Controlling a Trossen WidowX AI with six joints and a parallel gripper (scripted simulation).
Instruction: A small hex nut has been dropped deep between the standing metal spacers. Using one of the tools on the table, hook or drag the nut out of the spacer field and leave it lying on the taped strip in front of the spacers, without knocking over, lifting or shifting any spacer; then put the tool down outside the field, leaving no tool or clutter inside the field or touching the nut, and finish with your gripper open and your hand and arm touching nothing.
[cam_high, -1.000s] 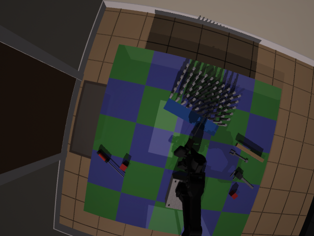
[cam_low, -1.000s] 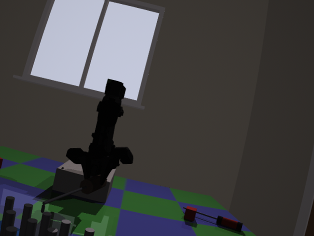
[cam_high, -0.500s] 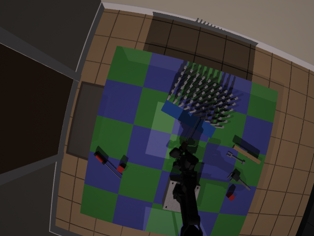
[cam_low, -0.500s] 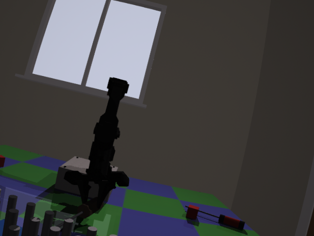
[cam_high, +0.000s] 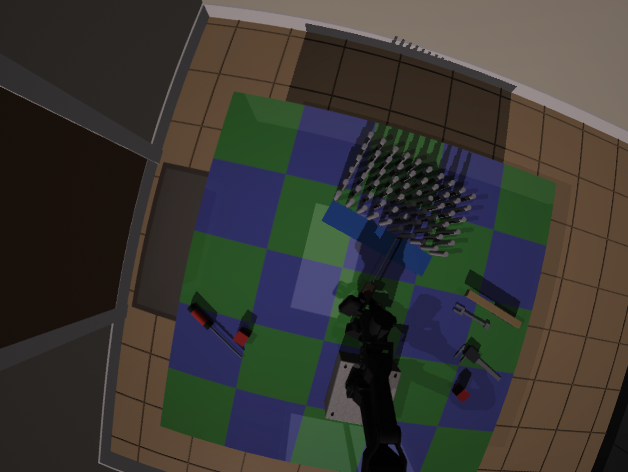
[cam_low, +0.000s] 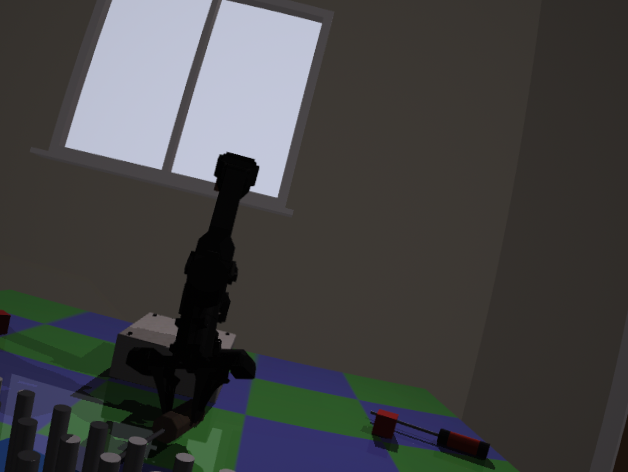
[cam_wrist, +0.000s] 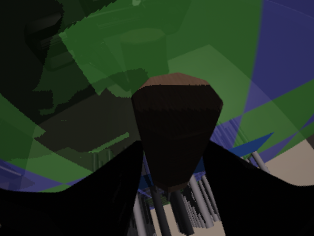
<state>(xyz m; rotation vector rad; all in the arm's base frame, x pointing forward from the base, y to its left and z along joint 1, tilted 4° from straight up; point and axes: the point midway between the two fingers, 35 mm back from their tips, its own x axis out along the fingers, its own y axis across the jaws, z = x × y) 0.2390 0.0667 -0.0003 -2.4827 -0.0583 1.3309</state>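
Right now the blue taped strip is 190 mm ahead of my gripper tip, 20 mm to the left of it and 40 mm below it.
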